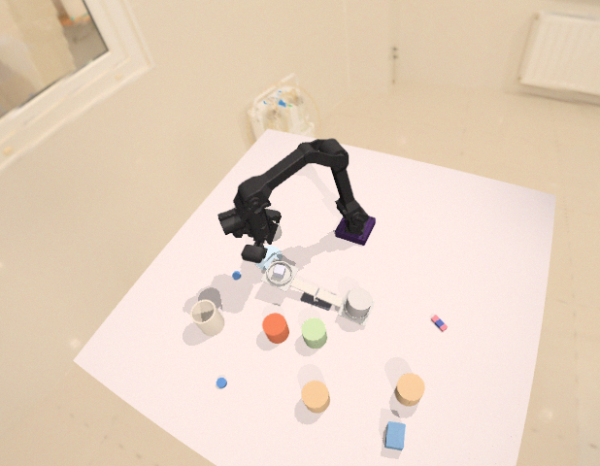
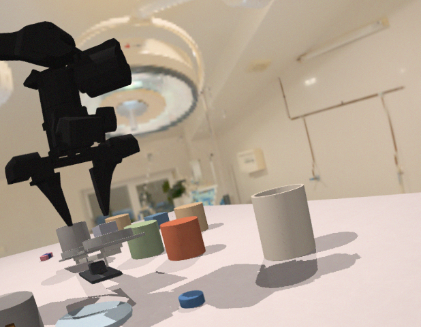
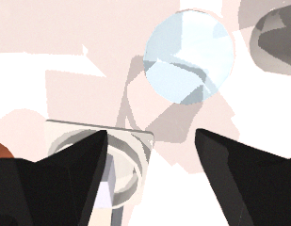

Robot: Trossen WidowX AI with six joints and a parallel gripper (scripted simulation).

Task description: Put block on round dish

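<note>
Right now my gripper tip is 5 cm short of the grey block, 5 cm to the right of it and 3 cm above it. Also, from my gripper tip: pale blue round dish: 5 cm behind, 4 cm to the right, 12 cm below; cream cup: 24 cm ahead, 13 cm to the right, 8 cm below; red cylinder: 21 cm ahead, 10 cm to the left, 8 cm below.
</note>
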